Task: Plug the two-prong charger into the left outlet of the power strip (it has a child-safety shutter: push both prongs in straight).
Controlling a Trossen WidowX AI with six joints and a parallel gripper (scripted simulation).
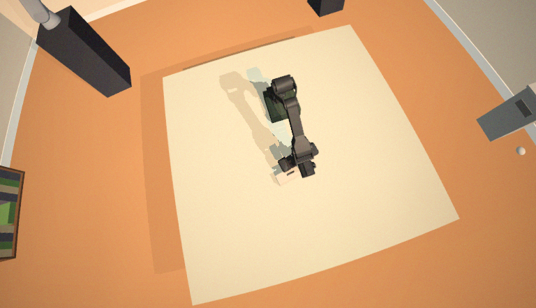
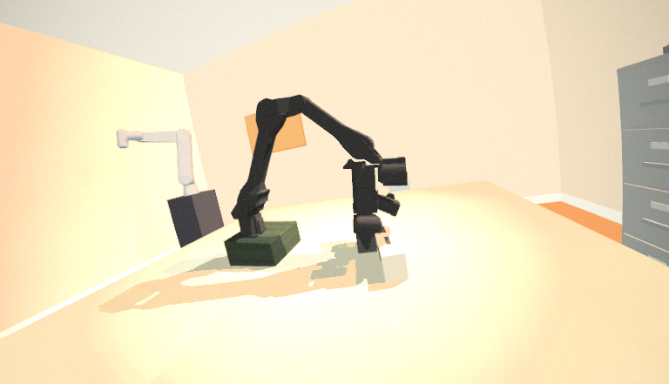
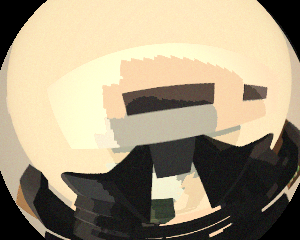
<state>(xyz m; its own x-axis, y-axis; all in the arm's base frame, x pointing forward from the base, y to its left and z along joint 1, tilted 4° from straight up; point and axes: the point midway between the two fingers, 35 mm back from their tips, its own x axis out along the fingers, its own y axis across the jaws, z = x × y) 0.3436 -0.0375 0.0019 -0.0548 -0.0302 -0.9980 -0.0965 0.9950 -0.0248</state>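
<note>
Right now my gripper tip is 2 cm short of the dark grey charger and 1 cm below it.
</note>
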